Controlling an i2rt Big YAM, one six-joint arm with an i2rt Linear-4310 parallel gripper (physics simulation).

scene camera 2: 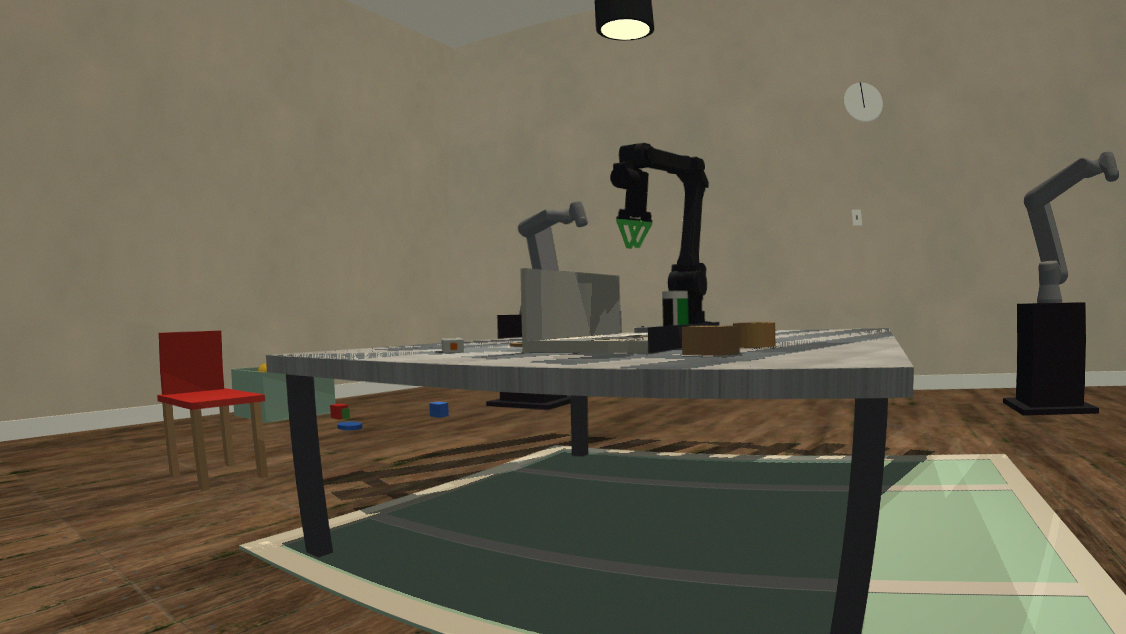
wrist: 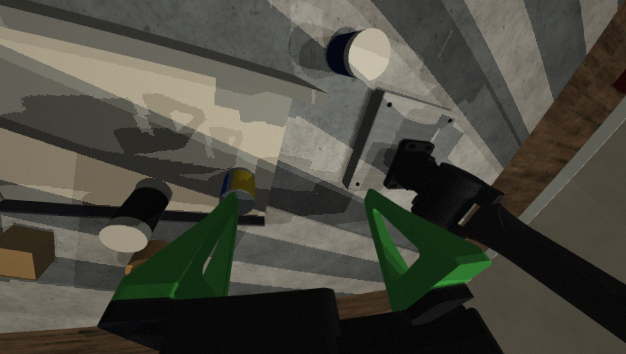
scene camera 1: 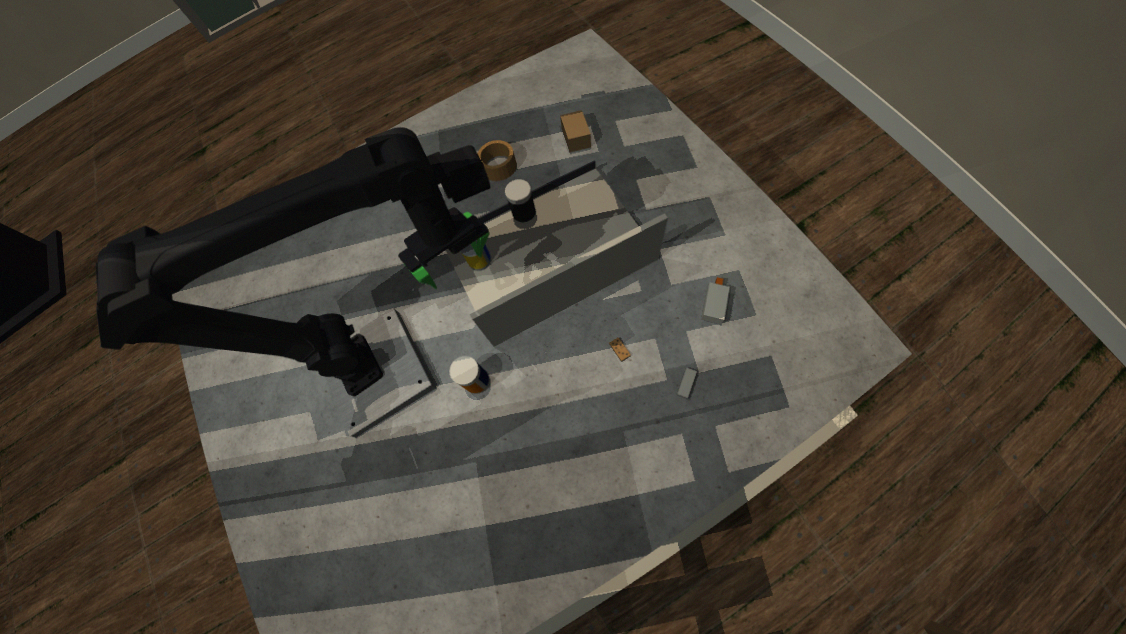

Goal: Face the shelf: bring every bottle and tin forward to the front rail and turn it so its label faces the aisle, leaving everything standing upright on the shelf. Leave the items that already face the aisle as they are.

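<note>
My gripper is open and empty, high above the shelf's end nearest the arm base. A small blue-and-yellow tin stands upright at that end of the shelf, behind the front rail; a finger partly covers it in the wrist view. A taller black bottle with a pale lid stands upright close to the rail; a green label patch shows in scene camera 2. The tin's label direction is unclear.
A white-lidded blue-and-orange jar stands off the shelf, beside the arm's base plate. A wooden ring and brown box are before the rail. A grey box lies behind the shelf.
</note>
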